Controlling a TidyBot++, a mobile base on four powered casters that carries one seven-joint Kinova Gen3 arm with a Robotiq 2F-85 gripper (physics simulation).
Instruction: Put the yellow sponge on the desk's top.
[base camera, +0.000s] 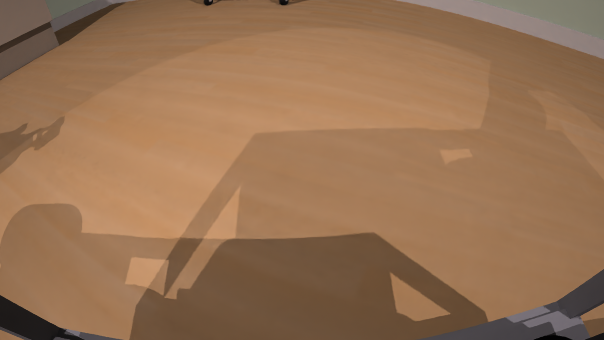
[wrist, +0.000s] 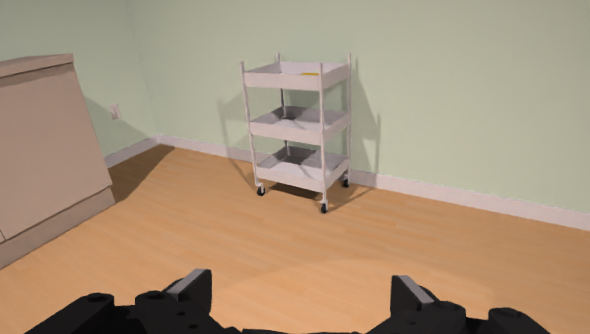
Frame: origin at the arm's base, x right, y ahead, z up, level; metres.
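Seen in the pictures: gripper, fingertip midpoint: (wrist: 300, 293).
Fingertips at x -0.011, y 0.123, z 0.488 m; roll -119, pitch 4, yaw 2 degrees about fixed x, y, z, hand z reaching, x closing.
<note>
Offsets run from my fingertips to a thing's top centre. "spot": to the spot under its first point.
A small yellow strip @(dx -0.085, dy +1.541, dz -0.186 m) (wrist: 310, 74), which looks like part of the yellow sponge, shows in the top tray of a white three-tier cart (wrist: 285, 81) in the wrist view. The tray's front wall hides the rest of it. My gripper (wrist: 300, 293) is open and empty at the bottom of the wrist view, well short of the cart. The desk does not show in either view.
A beige cabinet (wrist: 50, 145) (base camera: 22, 27) stands at the left. The cart stands close to the green wall (wrist: 450, 100) with its white baseboard @(spot: dx +0.665, dy +1.426, dz -0.844 m) (wrist: 450, 196). Two black cart wheels (base camera: 208, 2) (base camera: 284, 2) show at the top edge of the base camera view. Shadows fall on the wooden floor.
</note>
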